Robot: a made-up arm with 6 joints.
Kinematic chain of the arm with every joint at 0, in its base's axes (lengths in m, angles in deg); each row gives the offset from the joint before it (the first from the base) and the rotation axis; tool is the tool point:
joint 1: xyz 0 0 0.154 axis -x
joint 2: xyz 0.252 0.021 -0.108 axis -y
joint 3: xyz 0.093 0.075 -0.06 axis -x
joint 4: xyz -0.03 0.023 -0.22 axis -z
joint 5: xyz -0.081 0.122 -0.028 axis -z
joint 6: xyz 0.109 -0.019 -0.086 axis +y
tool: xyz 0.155 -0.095 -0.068
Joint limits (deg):
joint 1: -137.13..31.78
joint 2: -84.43..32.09
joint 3: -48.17..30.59
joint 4: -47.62..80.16
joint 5: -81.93..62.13
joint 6: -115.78..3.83
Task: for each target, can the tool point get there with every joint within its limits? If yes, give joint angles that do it. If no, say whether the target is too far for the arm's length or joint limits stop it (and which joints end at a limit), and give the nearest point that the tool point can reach.
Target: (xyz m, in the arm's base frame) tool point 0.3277 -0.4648 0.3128
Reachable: no: joint limits stop it (at a limit: joint 1, joint 2, joint 3, joint 4, joint 5) | nearest point 0.2485 -0.3838 0.4486 | short by 0.177 m
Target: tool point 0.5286 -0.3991 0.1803
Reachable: no: joint limits stop it (at a limit: joint 1, joint 2, joint 3, joint 4) | nearest point 0.5531 -0.3249 0.0730 | short by 0.133 m
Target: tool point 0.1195 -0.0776 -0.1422
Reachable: yes | joints 18.29 -55.69 16.19 1.65 24.07 -92.85
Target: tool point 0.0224 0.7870 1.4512
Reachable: no: too far | nearest point 0.1453 0.3998 0.8130 | short by 0.757 m
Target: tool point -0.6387 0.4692 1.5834
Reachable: no: too far | nearest point -0.1032 0.2105 0.7953 | short by 0.987 m
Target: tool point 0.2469 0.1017 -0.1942
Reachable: yes | joints 14.01 2.34 -31.44 32.25 43.04 -100.84
